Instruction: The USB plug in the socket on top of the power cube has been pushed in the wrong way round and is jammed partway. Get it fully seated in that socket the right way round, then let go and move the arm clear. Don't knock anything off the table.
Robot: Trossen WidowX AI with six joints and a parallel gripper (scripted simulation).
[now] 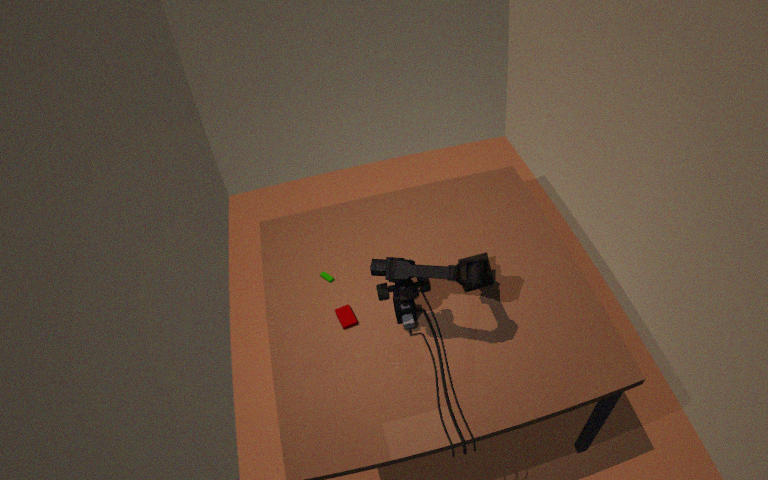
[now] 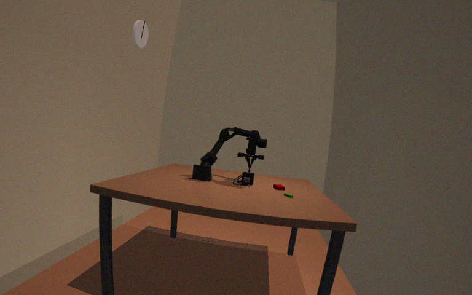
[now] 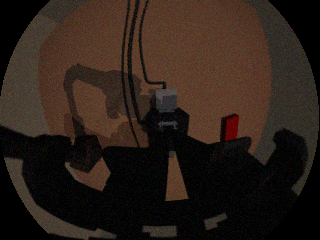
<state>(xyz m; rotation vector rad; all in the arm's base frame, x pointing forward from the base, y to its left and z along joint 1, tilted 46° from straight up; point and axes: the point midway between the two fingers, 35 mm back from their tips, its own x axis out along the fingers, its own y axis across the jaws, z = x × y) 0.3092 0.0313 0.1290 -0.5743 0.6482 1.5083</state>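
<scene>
My gripper tip is now 2 cm above the USB plug. From my gripper tip the other things lie so: red block 23 cm ahead, 10 cm below, 7 cm to the right; USB socket 4 cm below, 1 cm to the right; green block 30 cm to the right, 27 cm ahead, 10 cm below.
</scene>
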